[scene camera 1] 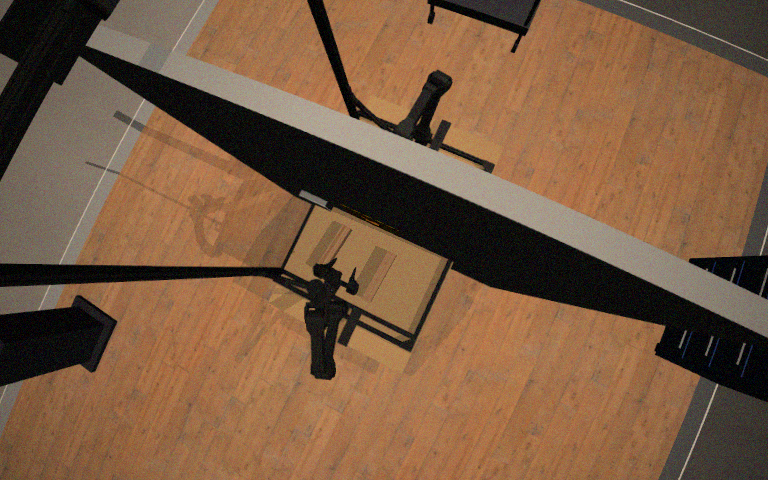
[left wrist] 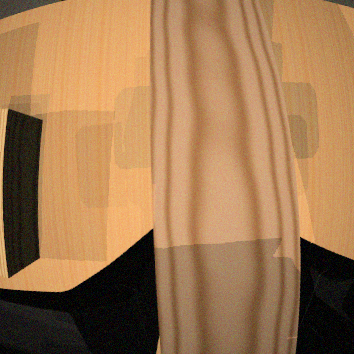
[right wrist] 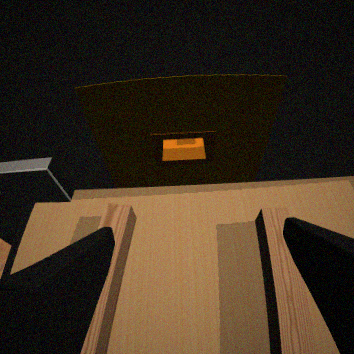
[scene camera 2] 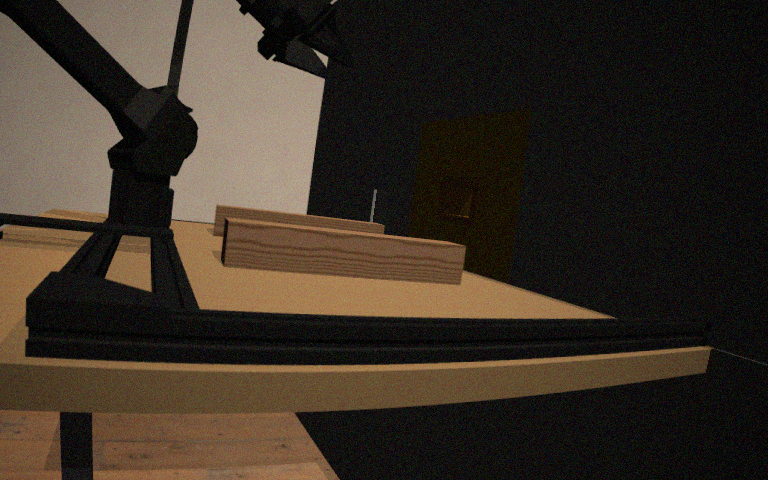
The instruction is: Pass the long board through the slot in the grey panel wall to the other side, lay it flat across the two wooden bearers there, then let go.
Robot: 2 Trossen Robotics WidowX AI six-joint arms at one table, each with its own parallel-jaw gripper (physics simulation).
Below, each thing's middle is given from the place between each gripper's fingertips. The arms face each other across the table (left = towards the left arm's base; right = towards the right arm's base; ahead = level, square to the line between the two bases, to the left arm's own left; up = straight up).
Right now the slot [right wrist: 196, 147] is 230 mm to the left of my right hand, 140 mm below it and 10 mm behind it.
The slot lies 24 cm to the right of my left hand and 1 cm above it.
